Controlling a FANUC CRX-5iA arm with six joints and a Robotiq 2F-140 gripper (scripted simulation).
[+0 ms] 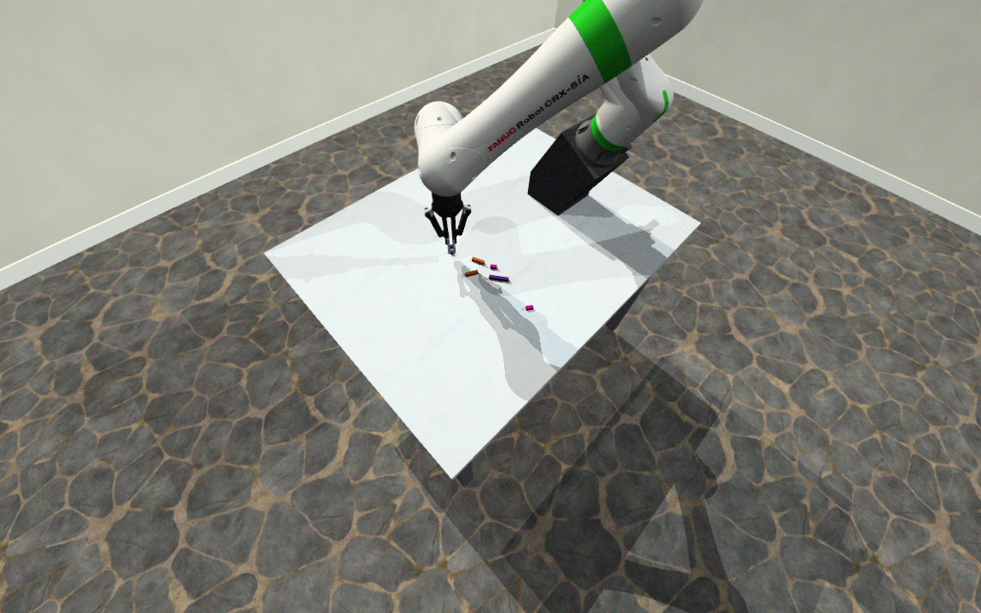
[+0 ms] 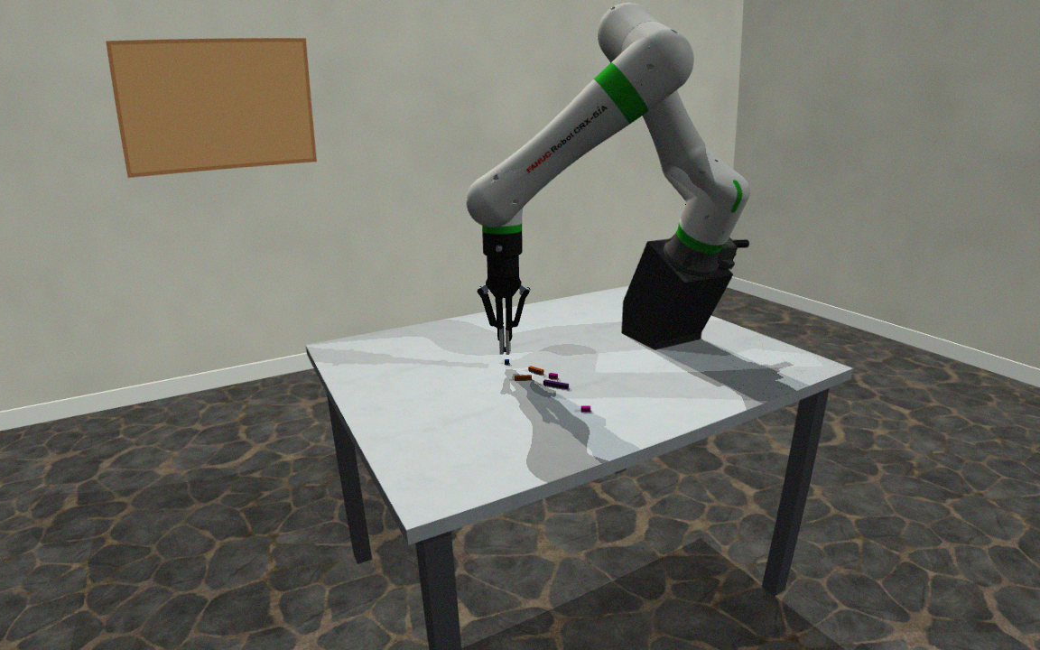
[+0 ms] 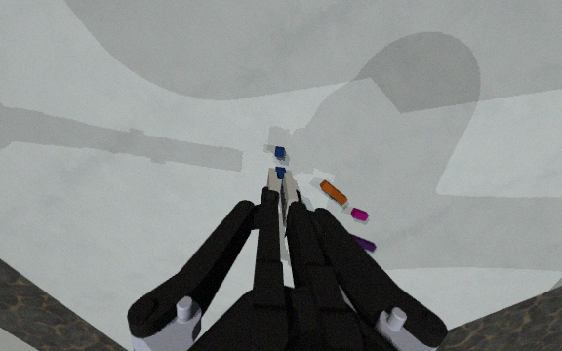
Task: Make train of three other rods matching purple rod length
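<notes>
Now: hand 15 cm to the right of the purple rod, 7 cm past it and 7 cm above it.
</notes>
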